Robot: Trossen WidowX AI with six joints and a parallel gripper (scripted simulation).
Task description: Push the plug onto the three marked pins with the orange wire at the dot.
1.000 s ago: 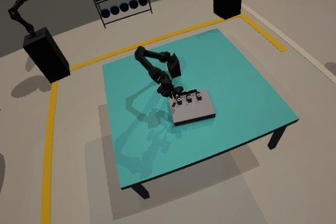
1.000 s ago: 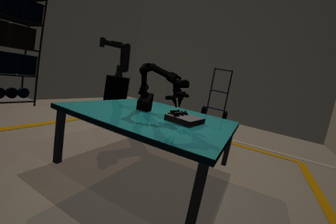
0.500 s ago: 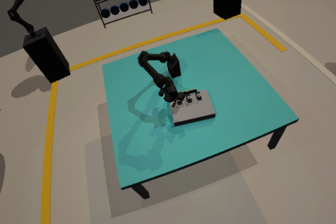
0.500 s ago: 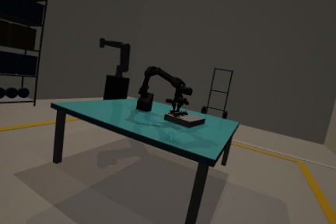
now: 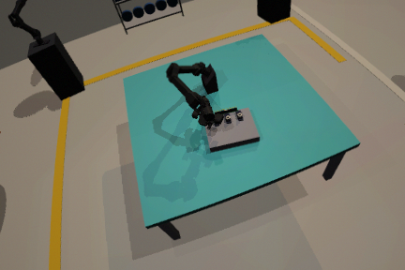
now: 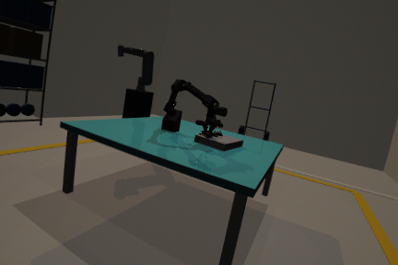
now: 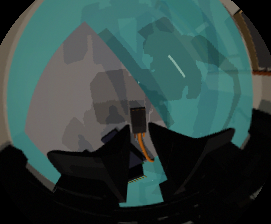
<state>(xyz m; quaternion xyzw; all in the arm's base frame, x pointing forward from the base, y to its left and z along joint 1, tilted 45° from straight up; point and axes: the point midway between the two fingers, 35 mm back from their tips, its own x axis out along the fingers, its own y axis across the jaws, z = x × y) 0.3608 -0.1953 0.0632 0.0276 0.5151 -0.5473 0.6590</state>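
Right now my gripper tip is 110 mm short of the printed holder, 90 mm to the right of it and 40 mm above it.
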